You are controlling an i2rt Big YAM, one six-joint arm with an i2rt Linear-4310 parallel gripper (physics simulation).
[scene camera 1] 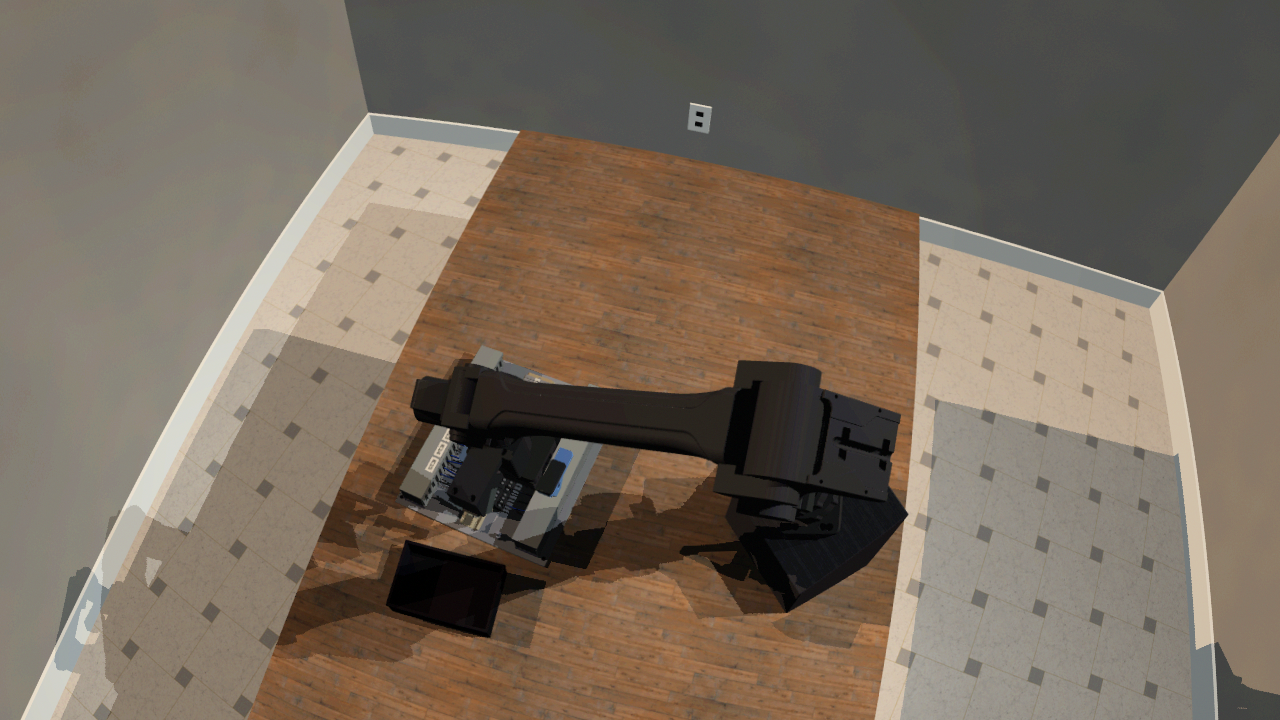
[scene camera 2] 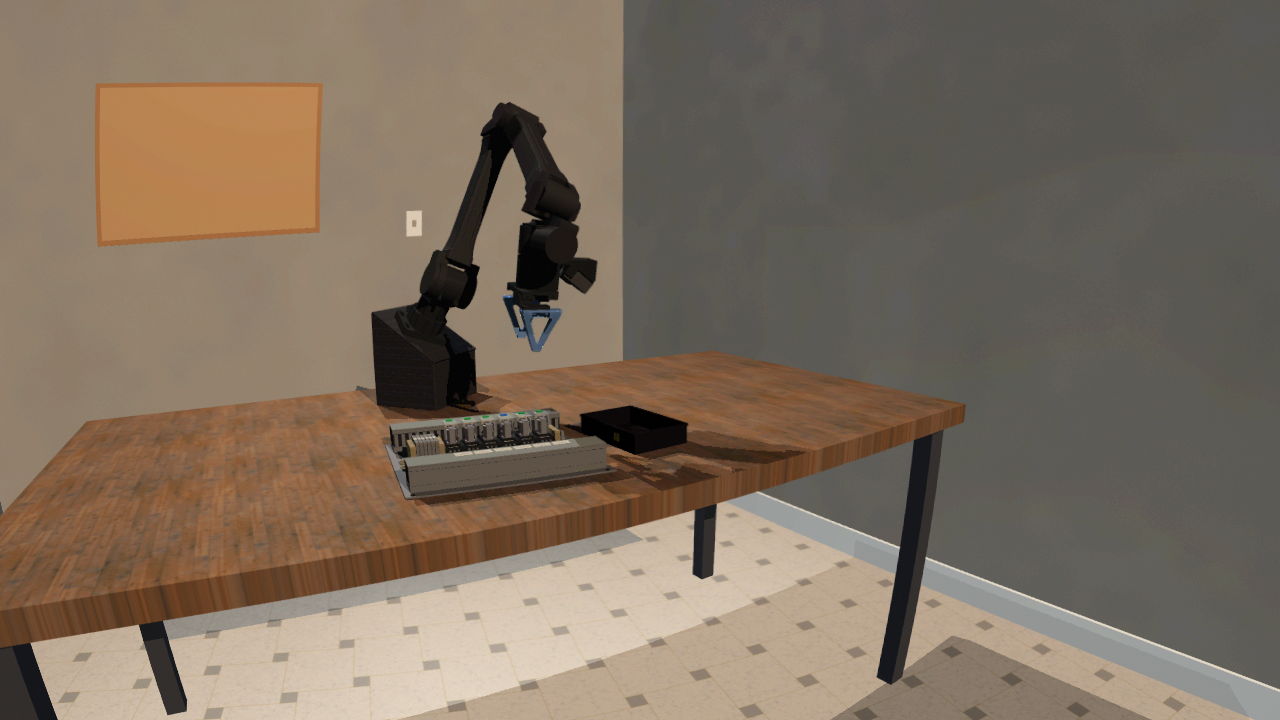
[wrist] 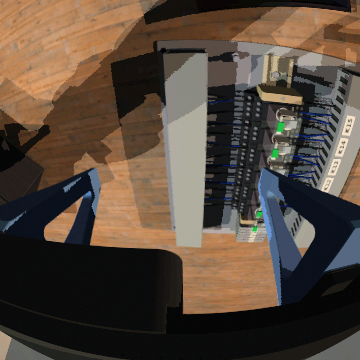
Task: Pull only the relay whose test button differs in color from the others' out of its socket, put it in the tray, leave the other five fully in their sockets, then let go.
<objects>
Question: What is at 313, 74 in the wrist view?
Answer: A socket panel.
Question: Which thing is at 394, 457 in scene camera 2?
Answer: A socket panel.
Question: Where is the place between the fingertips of my gripper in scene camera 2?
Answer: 528, 344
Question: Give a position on a socket panel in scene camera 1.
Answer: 441, 508
</objects>
